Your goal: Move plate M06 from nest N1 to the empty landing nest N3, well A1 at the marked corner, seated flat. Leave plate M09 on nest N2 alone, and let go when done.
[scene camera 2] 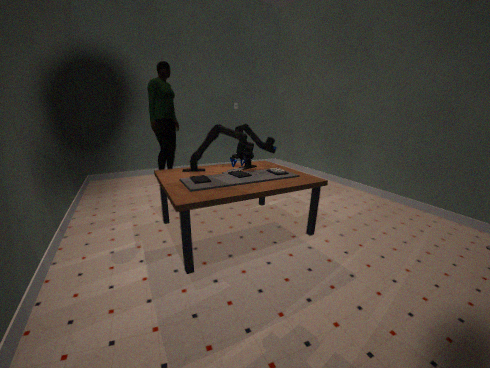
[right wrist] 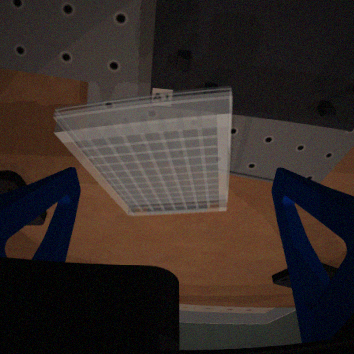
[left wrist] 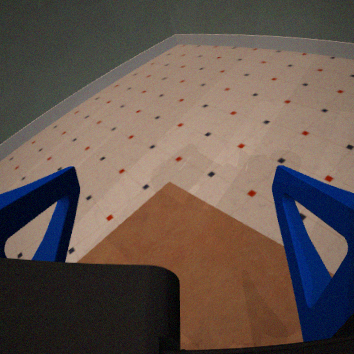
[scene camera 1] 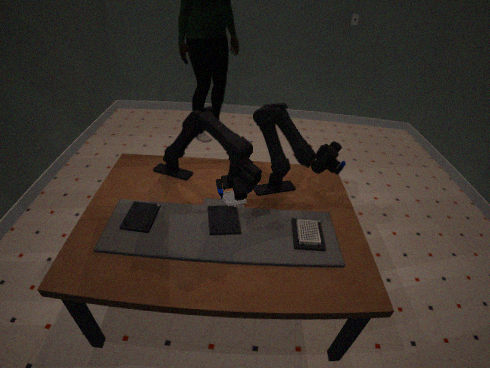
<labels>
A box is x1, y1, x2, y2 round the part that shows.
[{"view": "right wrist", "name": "my right gripper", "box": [0, 167, 353, 353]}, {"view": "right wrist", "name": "clear well plate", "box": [52, 85, 231, 215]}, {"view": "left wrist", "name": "my left gripper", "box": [0, 165, 353, 353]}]
</labels>
